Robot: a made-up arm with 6 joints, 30 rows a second.
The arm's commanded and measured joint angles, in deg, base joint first. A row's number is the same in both.
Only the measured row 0 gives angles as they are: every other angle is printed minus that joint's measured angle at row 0.
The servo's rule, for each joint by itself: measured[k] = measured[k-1] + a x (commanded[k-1-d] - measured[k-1]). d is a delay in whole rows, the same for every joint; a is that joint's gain. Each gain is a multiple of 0.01, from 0.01 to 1. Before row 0 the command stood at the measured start. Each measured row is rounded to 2 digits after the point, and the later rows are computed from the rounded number. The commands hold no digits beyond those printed.
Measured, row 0: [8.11, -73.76, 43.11, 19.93, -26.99, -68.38]
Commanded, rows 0 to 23: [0.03, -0.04, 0.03, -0.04, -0.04, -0.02]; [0.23, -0.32, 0.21, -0.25, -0.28, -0.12]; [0.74, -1.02, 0.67, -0.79, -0.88, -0.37]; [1.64, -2.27, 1.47, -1.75, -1.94, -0.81]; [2.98, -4.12, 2.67, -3.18, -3.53, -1.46]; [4.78, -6.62, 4.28, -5.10, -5.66, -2.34]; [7.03, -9.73, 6.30, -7.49, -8.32, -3.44]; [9.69, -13.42, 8.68, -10.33, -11.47, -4.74]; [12.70, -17.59, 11.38, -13.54, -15.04, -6.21]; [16.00, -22.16, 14.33, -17.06, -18.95, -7.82]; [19.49, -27.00, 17.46, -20.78, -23.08, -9.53]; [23.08, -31.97, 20.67, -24.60, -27.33, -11.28]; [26.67, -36.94, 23.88, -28.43, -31.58, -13.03]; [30.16, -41.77, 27.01, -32.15, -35.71, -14.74]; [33.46, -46.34, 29.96, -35.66, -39.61, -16.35]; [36.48, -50.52, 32.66, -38.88, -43.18, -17.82]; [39.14, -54.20, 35.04, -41.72, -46.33, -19.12]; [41.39, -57.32, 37.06, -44.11, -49.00, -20.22]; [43.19, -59.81, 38.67, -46.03, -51.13, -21.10]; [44.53, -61.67, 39.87, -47.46, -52.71, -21.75]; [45.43, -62.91, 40.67, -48.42, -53.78, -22.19]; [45.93, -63.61, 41.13, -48.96, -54.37, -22.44]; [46.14, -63.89, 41.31, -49.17, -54.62, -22.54]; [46.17, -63.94, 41.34, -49.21, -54.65, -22.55]
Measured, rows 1 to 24: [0.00, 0.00, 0.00, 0.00, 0.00, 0.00]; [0.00, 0.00, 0.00, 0.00, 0.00, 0.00]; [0.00, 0.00, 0.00, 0.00, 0.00, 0.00]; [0.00, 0.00, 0.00, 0.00, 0.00, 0.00]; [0.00, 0.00, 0.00, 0.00, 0.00, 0.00]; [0.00, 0.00, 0.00, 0.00, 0.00, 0.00]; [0.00, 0.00, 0.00, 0.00, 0.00, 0.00]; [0.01, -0.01, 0.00, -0.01, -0.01, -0.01]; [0.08, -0.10, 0.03, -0.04, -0.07, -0.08]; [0.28, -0.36, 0.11, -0.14, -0.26, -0.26]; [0.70, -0.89, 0.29, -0.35, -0.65, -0.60]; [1.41, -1.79, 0.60, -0.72, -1.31, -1.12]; [2.45, -3.14, 1.08, -1.29, -2.31, -1.86]; [3.87, -4.99, 1.76, -2.10, -3.69, -2.82]; [5.67, -7.35, 2.66, -3.17, -5.48, -3.99]; [7.85, -10.22, 3.79, -4.52, -7.68, -5.34]; [10.38, -13.56, 5.16, -6.15, -10.27, -6.85]; [13.20, -17.32, 6.76, -8.05, -13.22, -8.48]; [16.26, -21.42, 8.57, -10.20, -16.47, -10.19]; [19.49, -25.77, 10.56, -12.57, -19.95, -11.92]; [22.80, -30.25, 12.70, -15.12, -23.57, -13.64]; [26.10, -34.76, 14.94, -17.79, -27.26, -15.29]; [29.32, -39.17, 17.24, -20.53, -30.92, -16.83]; [32.36, -43.38, 19.55, -23.28, -34.46, -18.23]
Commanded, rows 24 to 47: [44.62, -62.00, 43.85, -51.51, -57.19, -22.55]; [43.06, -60.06, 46.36, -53.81, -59.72, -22.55]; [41.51, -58.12, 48.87, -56.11, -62.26, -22.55]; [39.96, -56.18, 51.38, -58.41, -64.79, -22.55]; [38.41, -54.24, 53.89, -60.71, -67.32, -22.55]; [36.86, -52.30, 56.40, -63.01, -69.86, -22.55]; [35.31, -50.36, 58.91, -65.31, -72.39, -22.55]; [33.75, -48.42, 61.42, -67.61, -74.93, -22.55]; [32.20, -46.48, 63.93, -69.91, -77.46, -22.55]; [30.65, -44.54, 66.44, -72.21, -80.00, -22.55]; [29.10, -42.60, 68.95, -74.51, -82.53, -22.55]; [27.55, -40.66, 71.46, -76.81, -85.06, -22.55]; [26.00, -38.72, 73.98, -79.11, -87.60, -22.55]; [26.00, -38.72, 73.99, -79.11, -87.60, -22.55]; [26.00, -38.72, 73.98, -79.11, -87.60, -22.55]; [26.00, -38.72, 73.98, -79.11, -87.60, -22.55]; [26.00, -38.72, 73.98, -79.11, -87.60, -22.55]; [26.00, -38.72, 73.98, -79.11, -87.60, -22.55]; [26.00, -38.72, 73.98, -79.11, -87.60, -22.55]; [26.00, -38.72, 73.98, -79.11, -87.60, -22.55]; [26.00, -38.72, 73.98, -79.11, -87.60, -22.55]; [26.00, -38.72, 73.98, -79.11, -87.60, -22.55]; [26.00, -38.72, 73.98, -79.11, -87.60, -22.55]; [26.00, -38.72, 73.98, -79.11, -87.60, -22.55]
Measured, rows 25 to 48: [35.16, -47.28, 21.83, -25.99, -37.80, -19.44]; [37.65, -50.79, 24.02, -28.60, -40.87, -20.45]; [39.78, -53.84, 26.08, -31.05, -43.59, -21.24]; [41.53, -56.38, 27.98, -33.31, -45.93, -21.82]; [42.89, -58.40, 29.69, -35.34, -47.87, -22.20]; [43.90, -59.94, 31.20, -37.14, -49.42, -22.41]; [44.60, -61.06, 32.52, -38.71, -50.62, -22.50]; [44.61, -61.32, 33.99, -40.37, -52.13, -22.53]; [44.13, -60.97, 35.60, -42.12, -53.88, -22.54]; [43.32, -60.17, 37.33, -43.94, -55.81, -22.55]; [42.28, -59.05, 39.16, -45.82, -57.88, -22.55]; [41.08, -57.70, 41.07, -47.76, -60.05, -22.55]; [39.77, -56.19, 43.06, -49.74, -62.31, -22.55]; [38.39, -54.56, 45.12, -51.76, -64.63, -22.55]; [36.95, -52.84, 47.24, -53.82, -67.00, -22.55]; [35.48, -51.06, 49.41, -55.91, -69.41, -22.55]; [33.98, -49.23, 51.62, -58.03, -71.85, -22.55]; [32.47, -47.37, 53.87, -60.17, -74.31, -22.55]; [30.94, -45.49, 56.16, -62.33, -76.78, -22.55]; [29.41, -43.59, 58.48, -64.51, -79.27, -22.55]; [28.35, -42.23, 60.50, -66.41, -81.19, -22.55]; [27.62, -41.25, 62.25, -68.06, -82.66, -22.55]; [27.12, -40.54, 63.77, -69.50, -83.80, -22.55]; [26.77, -40.03, 65.10, -70.75, -84.67, -22.55]
